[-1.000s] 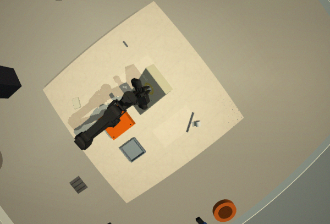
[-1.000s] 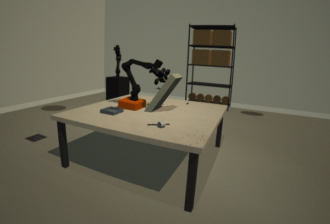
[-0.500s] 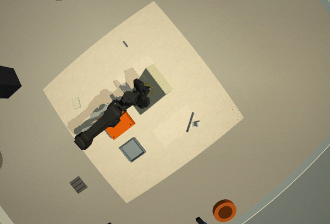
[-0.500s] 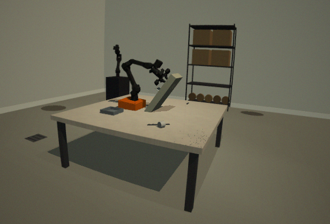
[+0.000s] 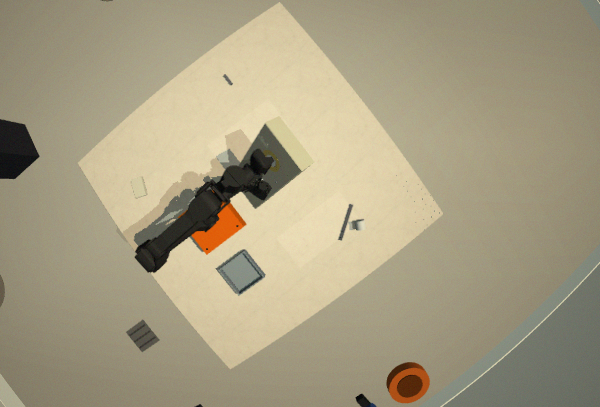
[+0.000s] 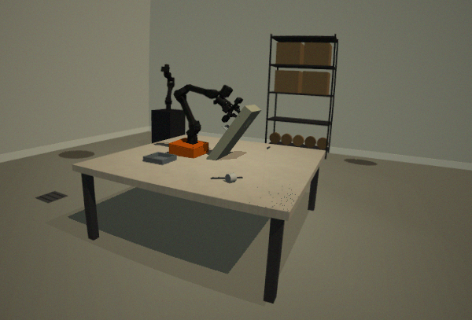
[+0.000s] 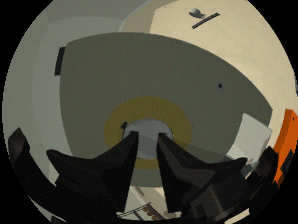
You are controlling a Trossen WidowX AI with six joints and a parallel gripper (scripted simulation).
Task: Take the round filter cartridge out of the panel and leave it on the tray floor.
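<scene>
Right now the white filter cartridge is 10 mm below my gripper tip and 10 mm ahead of it. The rest, counted from my gripper tip: grey tray (410 mm behind, 310 mm to the right, 270 mm below); small pale block (620 mm behind, 290 mm to the left, 270 mm below).
</scene>
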